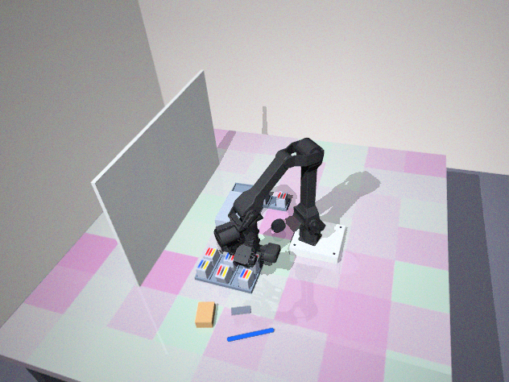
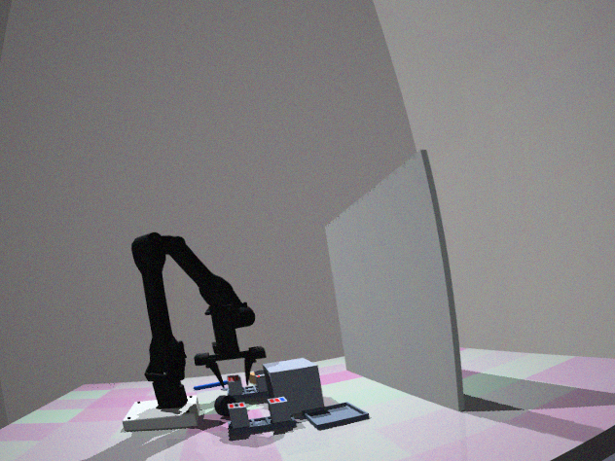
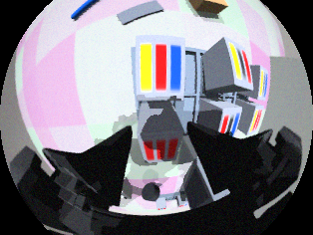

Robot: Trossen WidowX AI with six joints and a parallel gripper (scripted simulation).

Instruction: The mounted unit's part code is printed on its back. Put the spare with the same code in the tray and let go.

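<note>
Now: gripper tip 10 mm to the left of the grey spare and 10 mm below it. From my gripper tip the other things lie so: orange block: 220 mm to the left, 40 mm ahead, 20 mm below; black round object: 200 mm to the right, 10 mm below, 10 mm ahead; mounted unit: 160 mm ahead, 150 mm to the right, 20 mm above.
</note>
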